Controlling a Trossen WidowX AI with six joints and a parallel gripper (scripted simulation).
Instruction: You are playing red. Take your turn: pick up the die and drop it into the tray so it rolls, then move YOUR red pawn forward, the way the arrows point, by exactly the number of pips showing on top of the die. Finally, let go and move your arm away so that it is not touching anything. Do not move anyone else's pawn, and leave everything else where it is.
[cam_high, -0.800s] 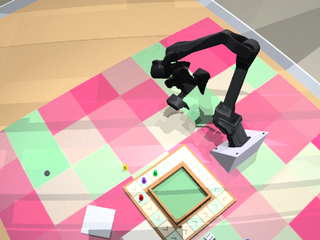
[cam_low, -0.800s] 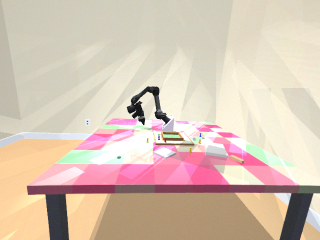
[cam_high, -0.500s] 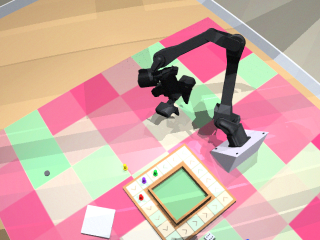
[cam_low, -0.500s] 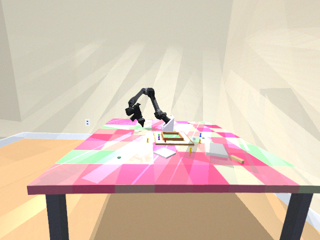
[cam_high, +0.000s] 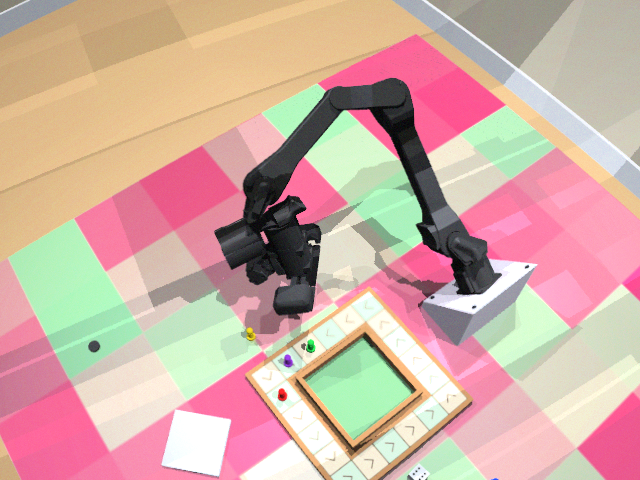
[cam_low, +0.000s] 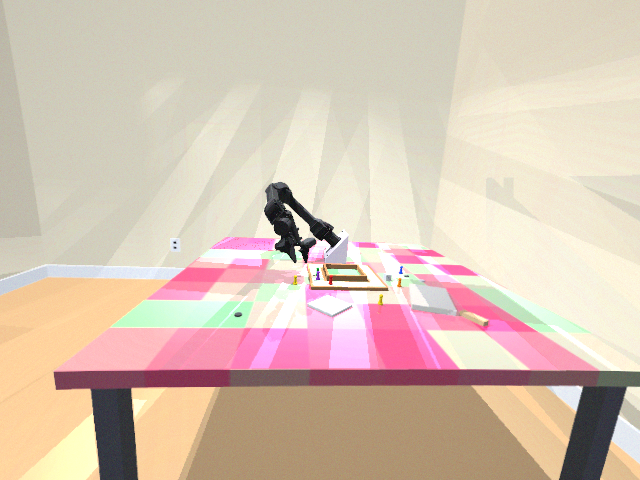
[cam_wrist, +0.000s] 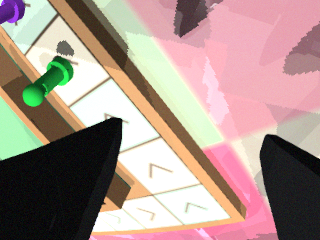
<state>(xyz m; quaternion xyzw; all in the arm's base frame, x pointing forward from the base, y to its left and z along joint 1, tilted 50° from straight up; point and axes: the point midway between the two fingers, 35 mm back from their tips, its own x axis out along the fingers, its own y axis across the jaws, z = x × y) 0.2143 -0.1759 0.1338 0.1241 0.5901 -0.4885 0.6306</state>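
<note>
The green pawn lies 6 cm to the left of my gripper tip, 6 cm ahead of it and 2 cm below it. Also, from my gripper tip: purple pawn 11 cm ahead, 5 cm to the left, 2 cm below; green tray 17 cm to the left, 5 cm ahead, 4 cm below; red pawn 16 cm ahead, 9 cm to the left, 2 cm below.
</note>
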